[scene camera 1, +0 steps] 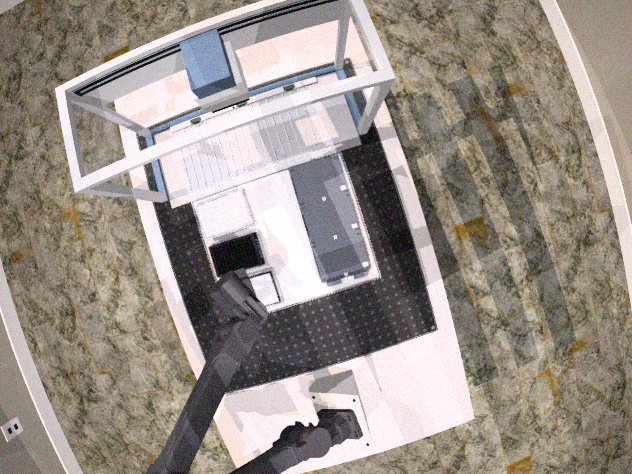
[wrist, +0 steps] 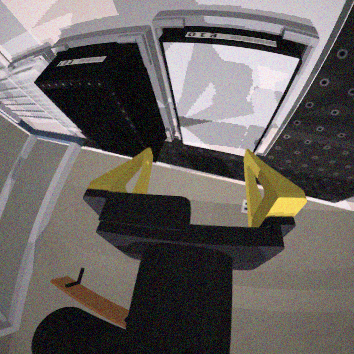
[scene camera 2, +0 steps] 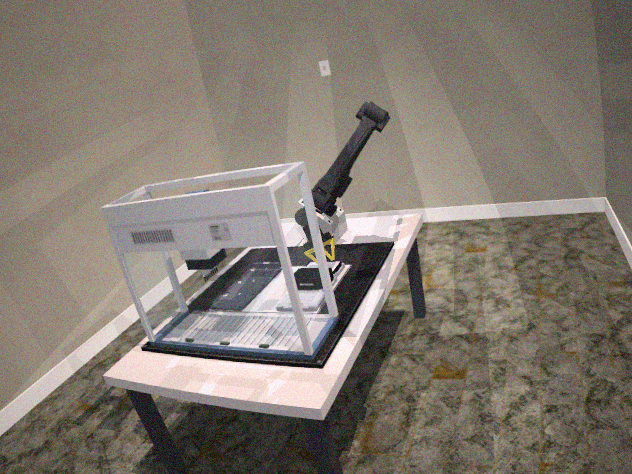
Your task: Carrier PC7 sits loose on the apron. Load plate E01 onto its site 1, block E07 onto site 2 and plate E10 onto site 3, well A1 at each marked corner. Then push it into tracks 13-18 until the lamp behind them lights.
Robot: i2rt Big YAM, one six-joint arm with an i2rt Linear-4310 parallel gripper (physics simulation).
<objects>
my gripper: open, holds nothing
a grey carrier: on a black perforated mat
</objects>
